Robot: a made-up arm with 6 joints.
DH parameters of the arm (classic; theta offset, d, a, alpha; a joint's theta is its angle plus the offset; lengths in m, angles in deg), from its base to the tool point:
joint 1: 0 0.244 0 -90
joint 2: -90 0 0.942 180
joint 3: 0 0 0 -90
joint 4: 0 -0.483 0 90
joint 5: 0 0.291 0 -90
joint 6: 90 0 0 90
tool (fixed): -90 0 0 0
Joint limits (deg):
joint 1: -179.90..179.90
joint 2: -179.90..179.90
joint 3: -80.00..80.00
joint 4: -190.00..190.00
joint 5: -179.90..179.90
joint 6: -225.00..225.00
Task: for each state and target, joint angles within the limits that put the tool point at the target. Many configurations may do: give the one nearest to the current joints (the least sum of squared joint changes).
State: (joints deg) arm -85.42 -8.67 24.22 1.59 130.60 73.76
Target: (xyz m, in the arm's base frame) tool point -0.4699 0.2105 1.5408
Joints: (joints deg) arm -57.73 -30.39 47.00 11.73 130.60 73.76
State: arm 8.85 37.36 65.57 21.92 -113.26 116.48
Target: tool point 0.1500 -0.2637 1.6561
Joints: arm 5.78 -1.10 61.94 17.54 -113.26 116.48
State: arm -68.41 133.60 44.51 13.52 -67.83 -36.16
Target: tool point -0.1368 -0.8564 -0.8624
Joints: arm -80.15 132.26 48.07 14.86 -67.83 -36.16
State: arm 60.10 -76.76 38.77 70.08 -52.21 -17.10
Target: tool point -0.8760 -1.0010 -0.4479
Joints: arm 45.31 -120.24 52.65 73.79 -52.21 -17.10
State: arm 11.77 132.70 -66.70 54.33 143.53 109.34
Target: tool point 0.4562 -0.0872 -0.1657
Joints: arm 15.47 104.52 -79.26 45.02 143.53 109.34
